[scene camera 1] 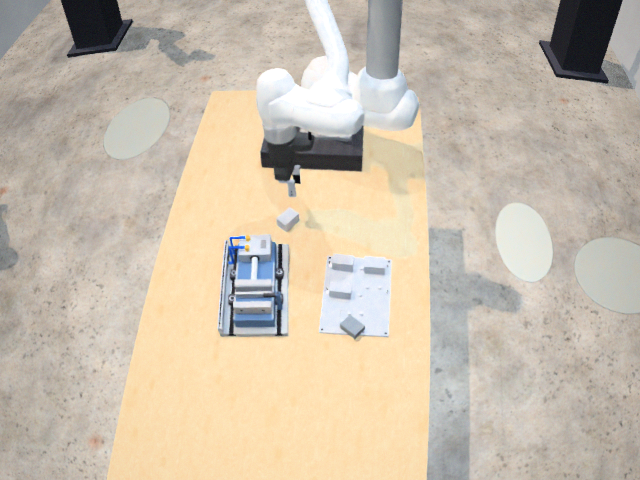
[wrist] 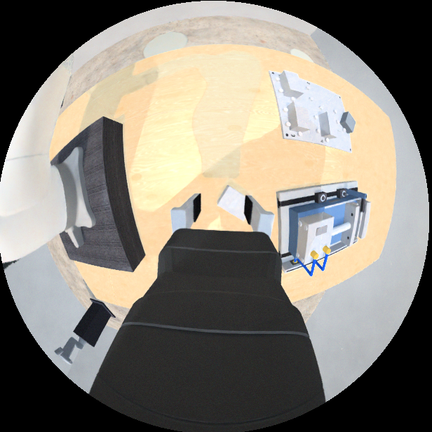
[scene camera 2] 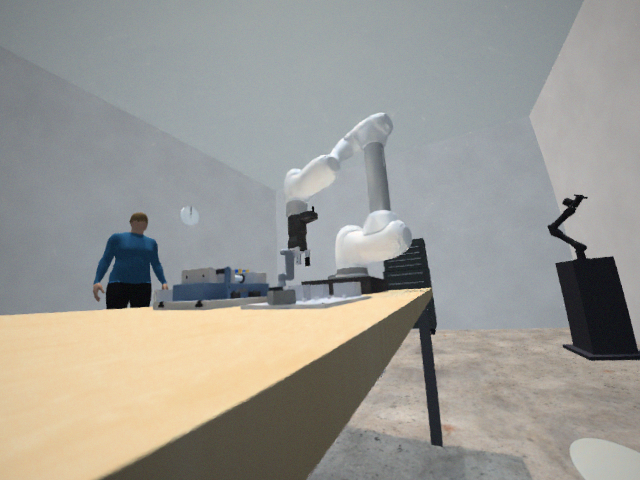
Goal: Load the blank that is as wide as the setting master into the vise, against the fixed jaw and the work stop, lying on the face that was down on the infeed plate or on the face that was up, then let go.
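Places are measured from the arm's base along level axes (x ahead, y left, z up), in centimetres.
Pixels of known places: gripper, fingertip midpoint: [scene camera 1: 295, 189] [scene camera 2: 303, 265]; arm's base, link origin: [scene camera 2: 352, 280].
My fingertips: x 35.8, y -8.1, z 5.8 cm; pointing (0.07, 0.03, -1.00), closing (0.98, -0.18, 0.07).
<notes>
For each thing: its top centre in the pictures, then the offset to it from my fingertips.
- loose pale grey block, top centre: [scene camera 1: 287, 215] dx +2.8, dy -2.7, dz -8.9 cm
- infeed plate, top centre: [scene camera 2: 314, 300] [scene camera 1: 356, 294] dx +28.8, dy +18.2, dz -11.7 cm
- darker grey block, top centre: [scene camera 2: 280, 290] [scene camera 1: 352, 324] dx +39.9, dy +16.9, dz -9.2 cm
- vise, top centre: [scene camera 1: 251, 271] [scene camera 2: 226, 270] dx +27.6, dy -10.6, dz -2.6 cm
- dark rod, top centre: [scene camera 1: 269, 293] dx +34.3, dy -5.2, dz -2.9 cm
My gripper [scene camera 1: 294, 187] [scene camera 2: 302, 259] [wrist: 222, 202] is open and empty above the table, close to the black robot base. A loose pale grey block [scene camera 1: 287, 219] [wrist: 231, 202] lies skewed on the table below the fingers, nearer the right finger in the wrist view. Three pale blanks [scene camera 1: 342, 262] [scene camera 1: 374, 265] [scene camera 1: 340, 290] lie on the infeed plate [scene camera 1: 377, 321] [wrist: 312, 100]. A darker grey block [scene camera 1: 352, 326] [scene camera 2: 281, 296] [wrist: 348, 122] sits skewed at the plate's edge. The vise [scene camera 1: 254, 312] [wrist: 315, 235] has no block between its jaws. I cannot tell which block is the setting master.
The black robot base [scene camera 1: 312, 155] [wrist: 112, 200] stands behind the gripper. Blue hoses [scene camera 1: 231, 250] [wrist: 311, 270] with yellow fittings rise at the vise's rear corner. A dark rod [scene camera 1: 266, 294] crosses at the jaws. A person [scene camera 2: 131, 258] stands beyond the table.
</notes>
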